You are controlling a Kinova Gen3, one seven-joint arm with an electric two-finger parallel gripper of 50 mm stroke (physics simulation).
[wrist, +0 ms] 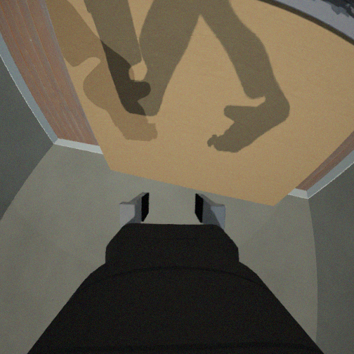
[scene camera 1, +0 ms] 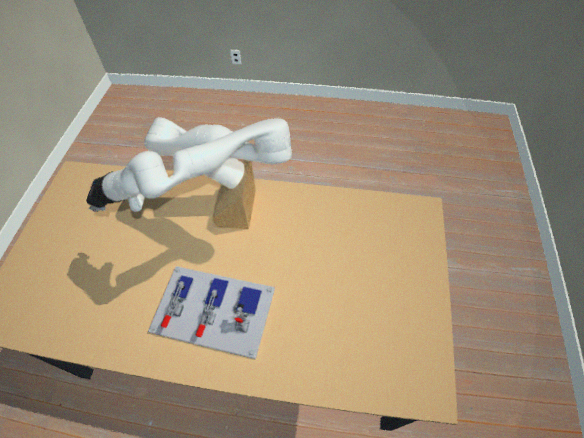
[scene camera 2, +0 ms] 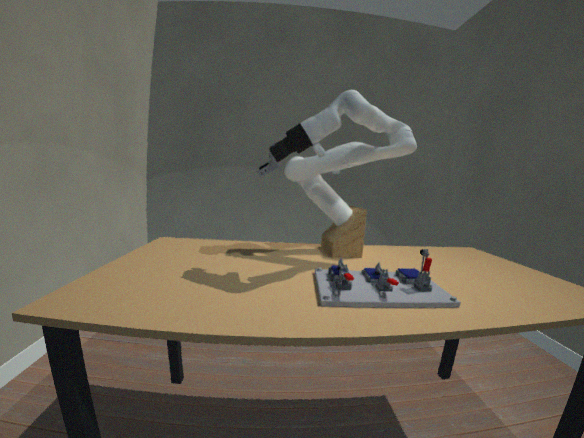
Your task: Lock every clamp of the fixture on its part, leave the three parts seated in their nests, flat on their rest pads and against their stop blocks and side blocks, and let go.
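Places are measured from the arm's base along level axes (x ahead, y left, z up), in millimetres.
Pixels of known places: gripper, fingertip midpoint: (scene camera 1: 95, 200) (scene camera 2: 260, 172); arm's base, link origin: (scene camera 1: 236, 177) (scene camera 2: 344, 217).
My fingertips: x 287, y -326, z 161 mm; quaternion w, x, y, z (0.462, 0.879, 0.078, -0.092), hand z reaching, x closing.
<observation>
For each thing: its top centre in the pictures, then the offset to it from my fingertips. "spot": a spot on its surface instead. Level surfaces: height alone.
- left clamp's red handle, surface spot: (scene camera 2: 348, 276) (scene camera 1: 161, 325) spot: 232 mm down, 250 mm ahead, 241 mm left
- middle clamp's red handle, top centre: (scene camera 2: 390, 274) (scene camera 1: 201, 323) 236 mm down, 217 mm ahead, 357 mm left
- right clamp's red handle, top centre: (scene camera 2: 428, 258) (scene camera 1: 237, 318) 198 mm down, 191 mm ahead, 467 mm left
- table, surface height: 302 mm down
The grey fixture plate (scene camera 1: 225, 345) (scene camera 2: 360, 301) lies on the table with three blue parts: left (scene camera 1: 188, 281), middle (scene camera 1: 220, 286) and right (scene camera 1: 251, 300) (scene camera 2: 408, 273). The left clamp's red handle (scene camera 1: 166, 321) (scene camera 2: 348, 276) and the middle clamp's red handle (scene camera 1: 200, 330) (scene camera 2: 392, 281) lie low, pointing away from the parts, with their arms over the parts. The right clamp's red handle (scene camera 1: 239, 320) (scene camera 2: 427, 265) stands upright and its arm is raised off the part. Exact seating against the blocks is too small to tell. My gripper (scene camera 1: 96, 208) (scene camera 2: 262, 169) (wrist: 171, 202) is open and empty, high and far left of the fixture.
The arm's wooden pedestal (scene camera 1: 235, 207) (scene camera 2: 345, 240) stands behind the fixture. The table (scene camera 1: 350, 300) (scene camera 2: 200, 315) (wrist: 190, 110) carries the arm's shadows. An edge of the fixture shows at the wrist view's top right. Walls stand behind and to the left.
</observation>
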